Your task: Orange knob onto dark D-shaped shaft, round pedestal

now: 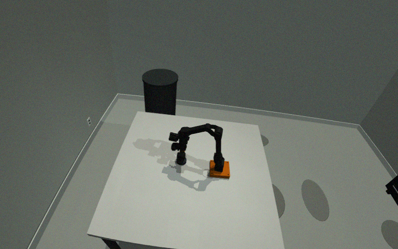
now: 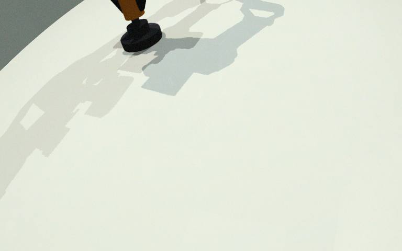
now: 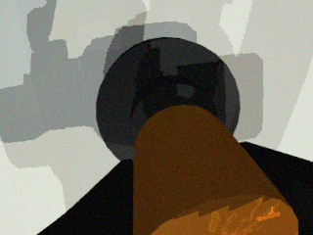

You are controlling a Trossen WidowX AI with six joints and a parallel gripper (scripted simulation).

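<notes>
Right now the orange knob is 2 cm above my gripper tip. Round my gripper tip: dark round pedestal 4 cm below.
</notes>
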